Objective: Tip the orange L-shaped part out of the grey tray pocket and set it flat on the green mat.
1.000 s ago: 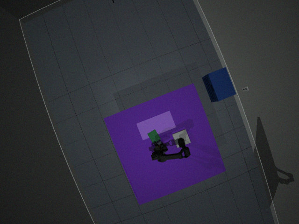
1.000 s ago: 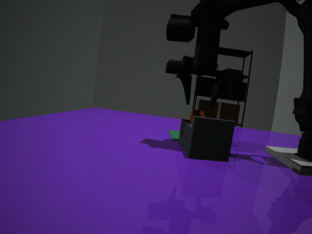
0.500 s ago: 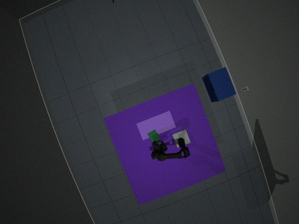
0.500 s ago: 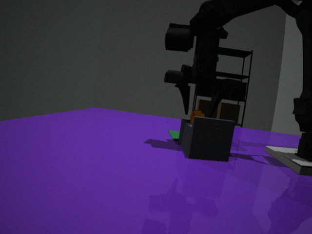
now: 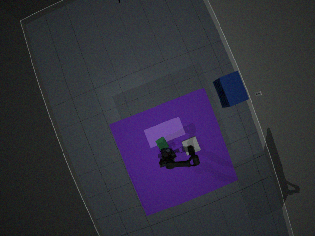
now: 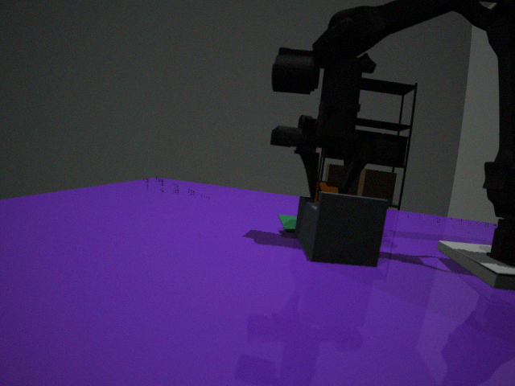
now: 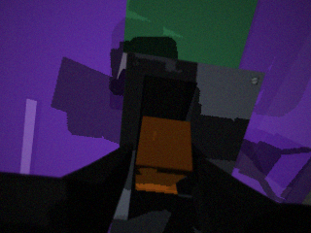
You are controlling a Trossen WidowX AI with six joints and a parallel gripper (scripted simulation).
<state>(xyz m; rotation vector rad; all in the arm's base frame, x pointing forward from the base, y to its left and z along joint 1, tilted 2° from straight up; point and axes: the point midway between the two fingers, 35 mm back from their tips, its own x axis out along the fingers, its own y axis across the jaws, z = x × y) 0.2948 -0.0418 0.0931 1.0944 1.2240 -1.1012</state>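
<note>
Now: gripper tip 30 mm to the right of the orange L-shaped part, 30 mm above it and 20 mm past it. Round my gripper tip: green mat: 140 mm to the right, 80 mm below.
</note>
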